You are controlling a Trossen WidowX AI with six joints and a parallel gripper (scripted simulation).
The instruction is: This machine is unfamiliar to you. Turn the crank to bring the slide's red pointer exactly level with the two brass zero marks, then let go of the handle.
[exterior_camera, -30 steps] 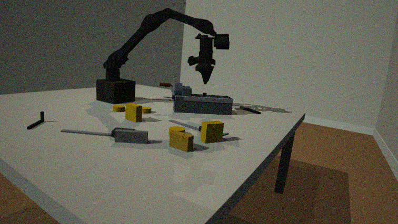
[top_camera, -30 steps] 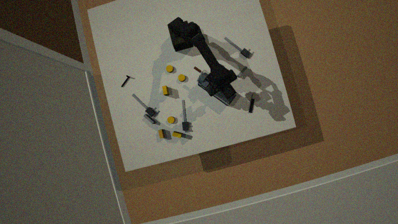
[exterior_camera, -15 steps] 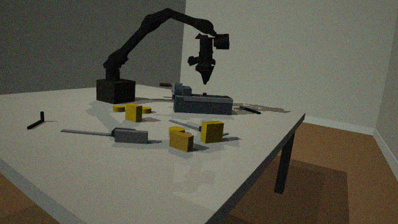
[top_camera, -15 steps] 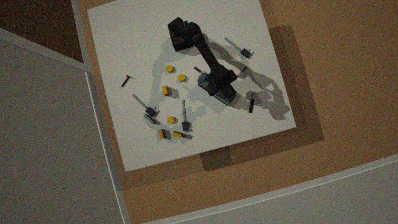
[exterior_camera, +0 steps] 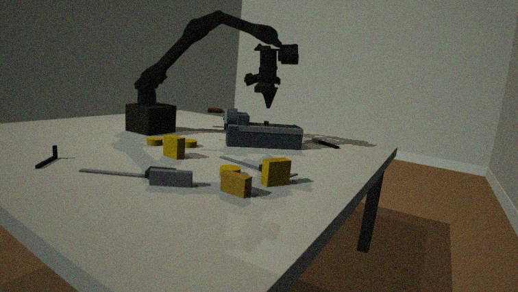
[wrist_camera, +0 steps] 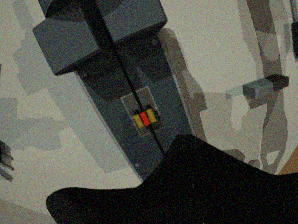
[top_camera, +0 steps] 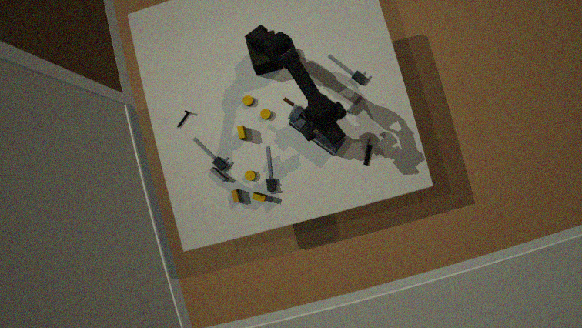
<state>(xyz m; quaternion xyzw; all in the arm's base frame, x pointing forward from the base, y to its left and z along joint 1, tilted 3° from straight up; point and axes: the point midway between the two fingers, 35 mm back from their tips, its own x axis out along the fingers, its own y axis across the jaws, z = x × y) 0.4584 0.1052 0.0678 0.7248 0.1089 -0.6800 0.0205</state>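
Now: the slide 1 cm ahead of my gripper tip, 2 cm to the right of it and 5 cm below it. Round my gripper tip: black l-shaped key 35 cm behind, 59 cm to the right, 12 cm below; black bar 18 cm ahead, 18 cm to the left, 13 cm below; brown crank handle 16 cm behind, 10 cm to the right, 2 cm below.
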